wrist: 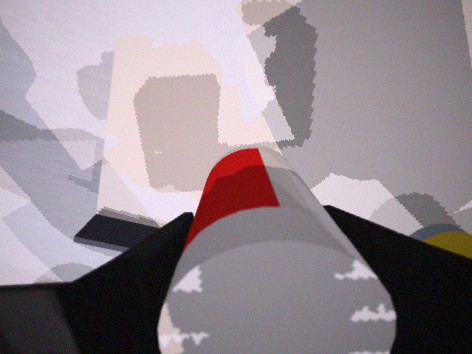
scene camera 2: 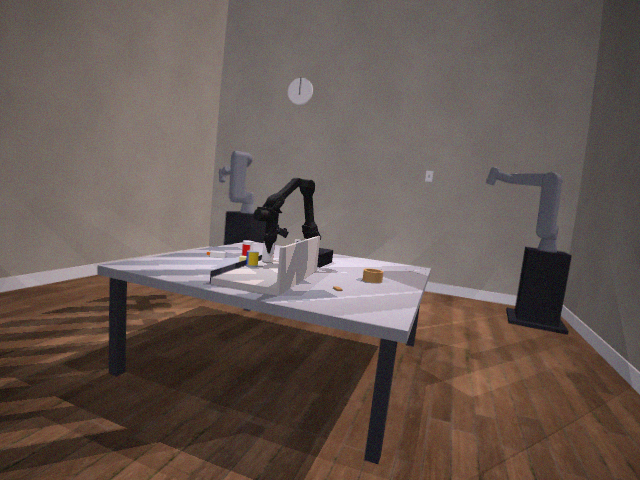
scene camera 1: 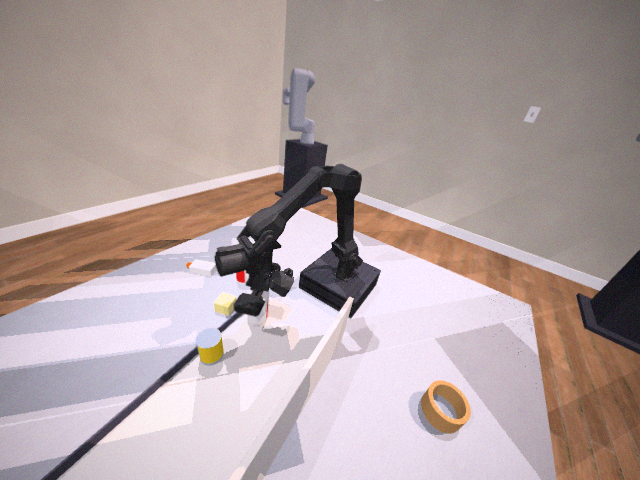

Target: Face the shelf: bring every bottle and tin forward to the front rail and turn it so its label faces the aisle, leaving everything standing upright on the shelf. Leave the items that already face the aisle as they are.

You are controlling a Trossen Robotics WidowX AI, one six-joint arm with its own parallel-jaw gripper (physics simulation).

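Seen in the pictures: gripper, fingertip midpoint: (wrist: 256, 217) (scene camera 2: 269, 252); arm's base, origin of the base link: (scene camera 1: 344, 273).
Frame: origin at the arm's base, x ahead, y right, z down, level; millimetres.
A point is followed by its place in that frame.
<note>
My gripper (scene camera 1: 265, 293) (scene camera 2: 269, 249) @(x 313, y 82, z 0 mm) (wrist: 256, 217) @(x 313, y 82, z 0 mm) is shut on a pale grey-white bottle (scene camera 1: 256, 317) @(x 336, y 65, z 7 mm) (scene camera 2: 267, 257) @(x 342, y 72, z 19 mm) (wrist: 280, 295) @(x 306, y 72, z -56 mm) with a red label. The bottle looks upright near the far end of the shelf (scene camera 1: 129, 439) @(x 664, y 28, z 48 mm) (scene camera 2: 242, 280) @(x 726, y -62, z 48 mm); I cannot tell whether its base touches. The dark front rail (scene camera 1: 155, 390) @(x 595, y 82, z 44 mm) (scene camera 2: 227, 268) @(x 651, y 72, z 34 mm) (wrist: 117, 231) @(x 254, y 146, z 35 mm) runs along the shelf edge. A yellow-labelled tin (scene camera 1: 210, 350) @(x 479, y 50, z -11 mm) (scene camera 2: 253, 259) @(x 487, y 56, z 11 mm) (wrist: 452, 244) @(x 446, y 57, z 27 mm) with a blue-grey top stands upright close to the rail. A white tin with a red label (scene camera 1: 240, 276) @(x 250, y 262, z 37 mm) (scene camera 2: 246, 250) @(x 250, y 264, z 22 mm) stands beyond, partly hidden by the arm in scene camera 1.
The upright back panel (scene camera 1: 330, 343) @(x 300, y -152, z -61 mm) (scene camera 2: 299, 258) @(x 510, y -191, z -36 mm) borders the shelf. A yellow block (scene camera 1: 224, 304) @(x 359, y 188, z 36 mm) (scene camera 2: 242, 257) @(x 370, y 201, z 37 mm) and a white piece with an orange end (scene camera 1: 202, 267) @(x 313, y 398, z 46 mm) (scene camera 2: 217, 254) @(x 323, y 399, z 58 mm) lie beyond the rail. An orange ring (scene camera 1: 431, 413) @(x 211, y -401, z 44 mm) (scene camera 2: 372, 279) @(x 215, y -435, z 58 mm) lies behind the panel, near a small orange piece (scene camera 2: 337, 288) @(x 480, y -365, z 66 mm).
</note>
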